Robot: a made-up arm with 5 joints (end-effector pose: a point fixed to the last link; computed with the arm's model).
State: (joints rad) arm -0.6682 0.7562 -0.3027 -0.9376 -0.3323
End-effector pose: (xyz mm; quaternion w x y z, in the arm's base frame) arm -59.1 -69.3 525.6 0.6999 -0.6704 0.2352 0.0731
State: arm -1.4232 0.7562 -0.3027 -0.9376 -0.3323
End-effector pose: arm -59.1 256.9 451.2 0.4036 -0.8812 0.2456 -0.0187
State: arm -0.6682 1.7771 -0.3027 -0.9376 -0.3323
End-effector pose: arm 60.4 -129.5 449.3 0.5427 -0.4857 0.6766 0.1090
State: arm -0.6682 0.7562 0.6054 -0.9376 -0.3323
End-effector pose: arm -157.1 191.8 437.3 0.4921 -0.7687 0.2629 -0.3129
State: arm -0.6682 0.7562 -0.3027 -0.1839 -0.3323
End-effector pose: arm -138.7 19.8 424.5 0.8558 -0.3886 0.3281 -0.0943
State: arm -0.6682 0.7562 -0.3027 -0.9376 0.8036
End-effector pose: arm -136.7 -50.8 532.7 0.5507 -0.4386 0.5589 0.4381
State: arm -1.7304 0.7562 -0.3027 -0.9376 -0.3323
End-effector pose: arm -59.1 358.0 356.0 0.2640 -0.9326 0.2398 -0.0561
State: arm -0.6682 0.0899 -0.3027 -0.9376 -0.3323
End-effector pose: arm -160.8 -79.5 512.6 0.7070 -0.6999 -0.0933 0.0388
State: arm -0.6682 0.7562 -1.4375 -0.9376 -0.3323
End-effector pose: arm 201.1 -241.1 348.6 0.7581 -0.3617 0.1352 0.5256
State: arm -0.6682 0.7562 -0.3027 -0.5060 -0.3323
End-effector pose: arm -112.2 -29.8 463.0 0.8030 -0.5183 0.2934 -0.0230
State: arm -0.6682 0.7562 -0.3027 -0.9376 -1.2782
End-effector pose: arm -20.6 -77.9 580.9 0.6564 -0.7039 -0.0960 -0.2538
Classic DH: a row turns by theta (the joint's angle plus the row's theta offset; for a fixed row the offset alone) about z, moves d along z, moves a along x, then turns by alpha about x. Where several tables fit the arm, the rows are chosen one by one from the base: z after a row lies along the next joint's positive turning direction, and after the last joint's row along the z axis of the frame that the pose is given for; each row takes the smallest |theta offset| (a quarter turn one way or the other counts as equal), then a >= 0, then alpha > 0; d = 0 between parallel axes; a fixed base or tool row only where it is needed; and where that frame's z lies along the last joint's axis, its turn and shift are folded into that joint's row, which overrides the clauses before.
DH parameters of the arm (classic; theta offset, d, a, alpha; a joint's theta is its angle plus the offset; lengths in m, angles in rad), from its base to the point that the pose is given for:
base (fixed): 1.5708 0.0771 0 1.5708
joint 1: 1.5708 -0.0861 0.1538 1.5708
joint 2: 1.5708 -0.0643 0.1117 -1.5708
joint 3: 1.5708 -0.2709 0.0359 1.5708
joint 4: 0 -0.3402 0.006 1.5708
joint 5: -0.9206 0 -0.0745 0
tool (fixed): 2.4914 -0.212 0 0

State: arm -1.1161 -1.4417 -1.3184 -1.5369 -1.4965
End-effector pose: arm -372.7 246.9 652.3 0.0498 -0.0814 -0.9029 0.4191
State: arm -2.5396 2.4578 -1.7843 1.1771 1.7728
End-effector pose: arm 40.7 381.1 385.9 0.8921 0.3403 -0.2865 0.0792
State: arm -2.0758 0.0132 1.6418 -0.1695 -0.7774
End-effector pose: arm -41.3 90.2 -209.8 0.1073 -0.3453 -0.7832 -0.5058
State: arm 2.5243 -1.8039 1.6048 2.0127 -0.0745
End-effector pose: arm -528.8 -354.1 -61.5 0.7299 0.0167 0.4156 0.5425
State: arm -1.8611 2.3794 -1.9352 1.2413 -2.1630
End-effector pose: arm -72.6 114.9 489.0 0.2554 -0.0325 -0.7346 0.6278
